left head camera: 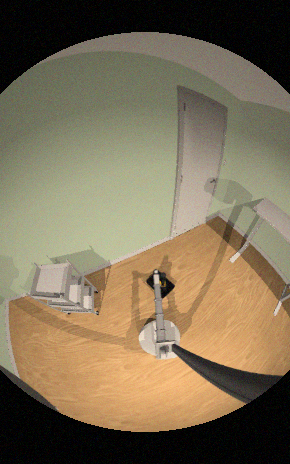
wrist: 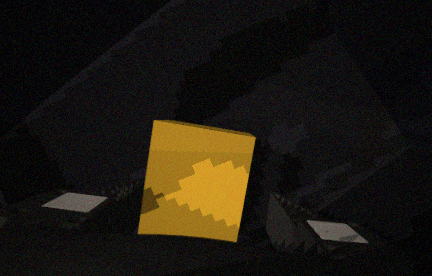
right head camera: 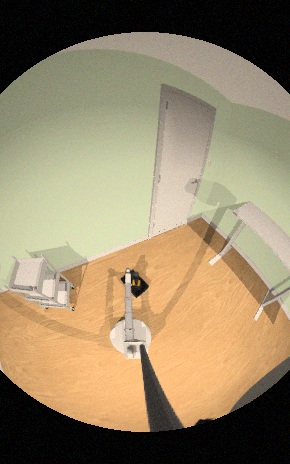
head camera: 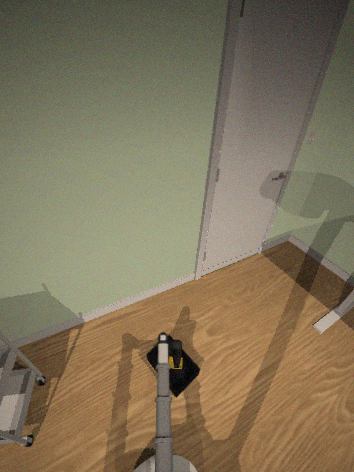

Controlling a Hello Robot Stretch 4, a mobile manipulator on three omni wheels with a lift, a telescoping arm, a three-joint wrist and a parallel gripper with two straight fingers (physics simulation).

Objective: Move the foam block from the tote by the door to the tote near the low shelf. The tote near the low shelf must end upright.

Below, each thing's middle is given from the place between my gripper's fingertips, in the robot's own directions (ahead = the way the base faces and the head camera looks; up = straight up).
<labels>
The yellow foam block (wrist: 196,179) lies 10 mm below my hand and 10 mm behind it.
</labels>
